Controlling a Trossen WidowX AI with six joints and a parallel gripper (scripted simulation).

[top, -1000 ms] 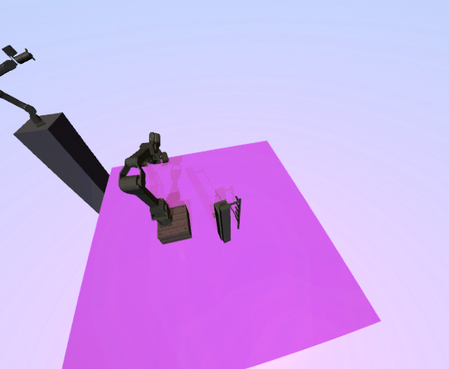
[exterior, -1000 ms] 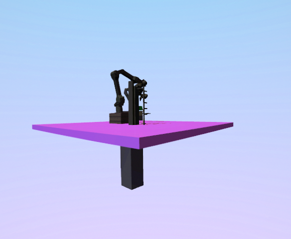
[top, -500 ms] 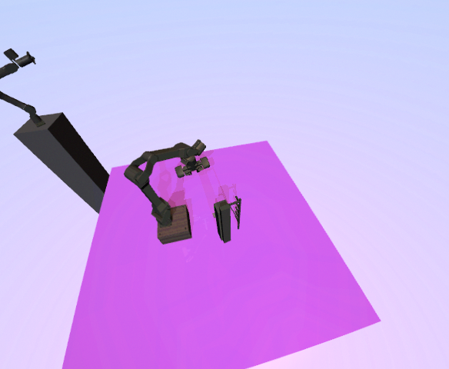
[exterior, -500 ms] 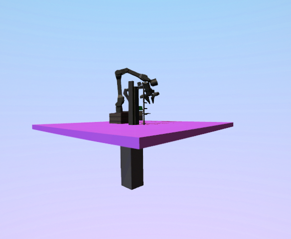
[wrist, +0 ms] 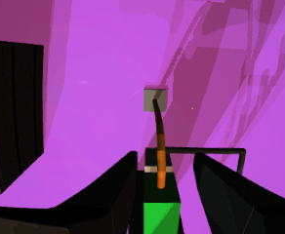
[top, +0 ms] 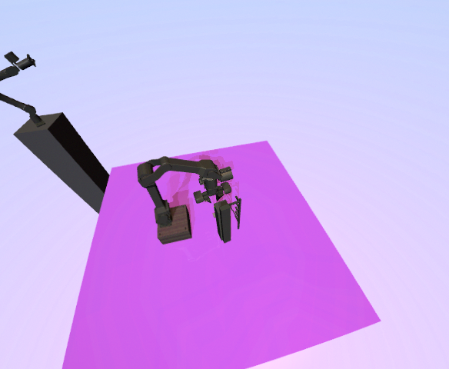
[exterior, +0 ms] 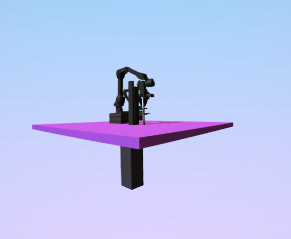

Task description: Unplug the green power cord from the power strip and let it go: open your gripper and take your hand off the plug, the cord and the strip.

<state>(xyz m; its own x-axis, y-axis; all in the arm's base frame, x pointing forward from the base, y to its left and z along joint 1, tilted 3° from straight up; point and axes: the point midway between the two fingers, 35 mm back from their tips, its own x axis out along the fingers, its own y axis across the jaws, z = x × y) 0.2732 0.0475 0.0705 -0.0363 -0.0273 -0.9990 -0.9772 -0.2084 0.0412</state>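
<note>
Now: gripper tip 2 cm short of the green plug, 7 cm to the left of it and 1 cm above it.
</note>
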